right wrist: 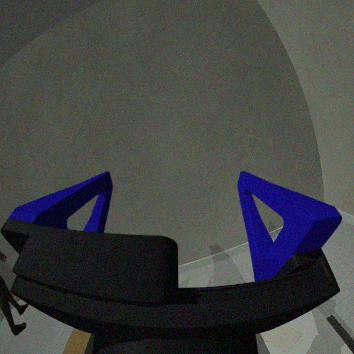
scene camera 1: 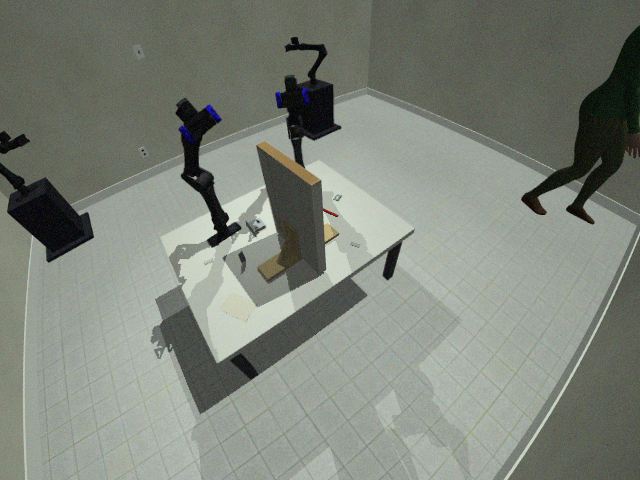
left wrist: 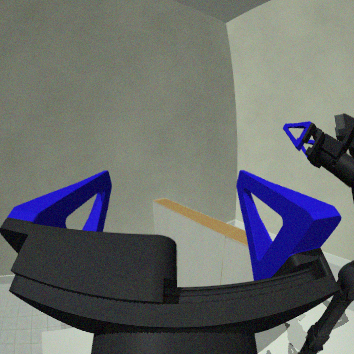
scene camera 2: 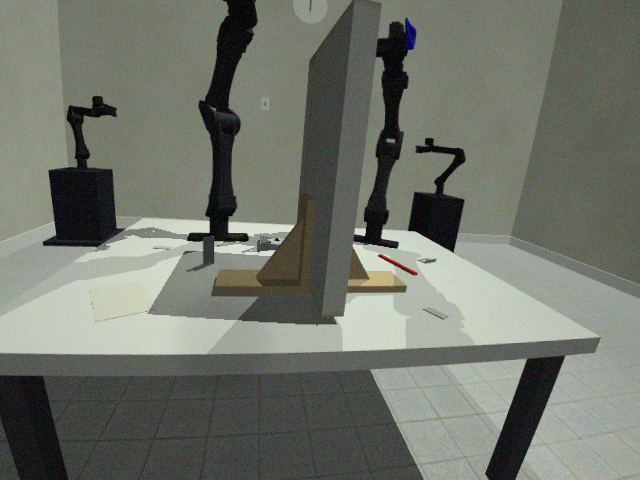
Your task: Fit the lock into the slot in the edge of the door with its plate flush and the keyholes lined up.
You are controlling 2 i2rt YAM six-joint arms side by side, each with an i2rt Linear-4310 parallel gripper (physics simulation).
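Where they show: left gripper, fingertip midpoint: [scene camera 1: 291, 96] [left wrist: 173, 177] [scene camera 2: 388, 20]; right gripper, fingertip midpoint: [right wrist: 174, 178] [scene camera 1: 200, 123] [left wrist: 291, 133]; left arm's base, origin of the base link: [scene camera 2: 372, 241]; right arm's base, origin of the base link: [scene camera 1: 224, 234] [left wrist: 307, 351] [scene camera 2: 218, 238].
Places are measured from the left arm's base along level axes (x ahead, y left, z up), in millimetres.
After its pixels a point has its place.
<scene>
The grey door [scene camera 1: 294, 206] {y -55, x 566, z 368 mm} [scene camera 2: 330, 155] {y -15, x 634, z 314 mm} [left wrist: 200, 250] {y -67, x 460, z 487 mm} stands upright in a wooden stand [scene camera 1: 273, 266] {y -206, x 594, z 18 mm} [scene camera 2: 237, 281] {y -210, x 620, z 18 mm}. Its top edge is tan. I cannot make out the slot or keyholes; the far edge is hidden. A small grey metal piece [scene camera 1: 255, 225] {y -301, x 289, z 20 mm} [scene camera 2: 267, 243] {y -290, x 321, z 20 mm}, apparently the lock, lies on the table behind the door and near the right arm's base. My left gripper [scene camera 1: 292, 97] {y -7, x 238, z 692 mm} [left wrist: 173, 177] {y -7, x 238, z 692 mm} is open and empty, high behind the door. My right gripper [scene camera 1: 199, 124] {y -324, x 515, z 747 mm} [right wrist: 174, 178] {y -324, x 515, z 747 mm} is open and empty, high above the left part of the table in scene camera 1.
On the white table [scene camera 1: 330, 170] {y 213, x -178, z 0 mm} [scene camera 2: 289, 338] {y -22, x 748, z 0 mm} are a dark upright block [scene camera 1: 242, 259] {y -364, x 527, z 24 mm} [scene camera 2: 208, 250] {y -362, x 525, z 38 mm}, a cream sheet [scene camera 1: 237, 306] {y -385, x 782, z 1 mm} [scene camera 2: 119, 300] {y -376, x 791, z 1 mm}, a red stick [scene camera 1: 329, 212] {y 134, x 249, z 5 mm} [scene camera 2: 397, 264] {y 118, x 235, z 5 mm} and small flat grey pieces [scene camera 1: 355, 244] {y 230, x 515, z 2 mm} [scene camera 2: 435, 313] {y 229, x 521, z 2 mm}. A person [scene camera 1: 602, 129] is at the right.
</scene>
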